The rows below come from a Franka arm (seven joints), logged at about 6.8 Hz.
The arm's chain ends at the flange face. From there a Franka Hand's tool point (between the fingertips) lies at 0.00 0.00 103.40 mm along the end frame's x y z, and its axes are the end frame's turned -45 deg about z.
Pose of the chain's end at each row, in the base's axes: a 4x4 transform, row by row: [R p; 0 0 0 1], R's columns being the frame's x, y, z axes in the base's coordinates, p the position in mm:
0.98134 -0.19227 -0.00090 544.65; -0.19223 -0.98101 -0.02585 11.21; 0.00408 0.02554 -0.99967 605.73; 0 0 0 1
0.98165 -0.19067 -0.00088 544.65; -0.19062 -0.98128 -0.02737 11.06; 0.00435 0.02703 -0.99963 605.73; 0 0 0 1
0.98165 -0.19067 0.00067 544.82; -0.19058 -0.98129 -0.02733 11.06; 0.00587 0.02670 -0.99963 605.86; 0 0 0 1
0.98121 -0.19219 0.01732 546.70; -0.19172 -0.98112 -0.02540 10.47; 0.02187 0.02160 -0.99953 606.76; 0 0 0 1
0.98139 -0.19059 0.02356 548.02; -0.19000 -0.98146 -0.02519 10.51; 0.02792 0.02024 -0.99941 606.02; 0 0 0 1
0.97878 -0.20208 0.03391 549.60; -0.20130 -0.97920 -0.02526 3.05; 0.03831 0.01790 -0.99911 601.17; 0 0 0 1
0.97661 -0.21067 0.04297 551.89; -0.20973 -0.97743 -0.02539 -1.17; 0.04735 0.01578 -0.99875 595.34; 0 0 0 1
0.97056 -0.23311 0.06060 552.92; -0.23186 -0.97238 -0.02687 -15.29; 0.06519 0.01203 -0.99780 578.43; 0 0 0 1
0.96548 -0.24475 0.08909 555.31; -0.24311 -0.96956 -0.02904 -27.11; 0.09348 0.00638 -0.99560 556.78; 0 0 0 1
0.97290 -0.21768 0.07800 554.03; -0.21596 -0.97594 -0.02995 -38.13; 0.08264 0.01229 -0.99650 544.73; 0 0 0 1
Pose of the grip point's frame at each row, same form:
0.82987 0.55796 -0.00090 544.56; 0.55775 -0.82961 -0.02585 8.54; -0.01517 0.02094 -0.99967 502.36; 0 0 0 1
0.82896 0.55931 -0.00088 544.56; 0.55908 -0.82866 -0.02737 8.23; -0.01604 0.02219 -0.99963 502.37; 0 0 0 1
0.82896 0.55931 0.00067 544.89; 0.55912 -0.82864 -0.02733 8.23; -0.01473 0.02303 -0.99963 502.50; 0 0 0 1
0.82972 0.55792 0.01732 548.49; 0.55819 -0.82932 -0.02540 7.84; 0.00019 0.03074 -0.99953 503.41; 0 0 0 1
0.82872 0.55918 0.02356 550.46; 0.55965 -0.82835 -0.02519 7.91; 0.00543 0.03405 -0.99941 502.68; 0 0 0 1
0.83499 0.54921 0.03391 553.11; 0.55006 -0.83474 -0.02526 0.44; 0.01443 0.03975 -0.99911 497.86; 0 0 0 1
0.83953 0.54160 0.04297 556.33; 0.54285 -0.83945 -0.02539 -3.80; 0.02232 0.04464 -0.99875 492.07; 0 0 0 1
0.85112 0.52146 0.06060 559.19; 0.52363 -0.85153 -0.02687 -18.07; 0.03759 0.05460 -0.99780 475.26; 0 0 0 1
0.85576 0.50963 0.08909 564.52; 0.51368 -0.85749 -0.02904 -30.11; 0.06159 0.07061 -0.99560 453.83; 0 0 0 1
0.84187 0.53402 0.07800 562.10; 0.53739 -0.84280 -0.02995 -41.23; 0.04974 0.06713 -0.99650 441.69; 0 0 0 1

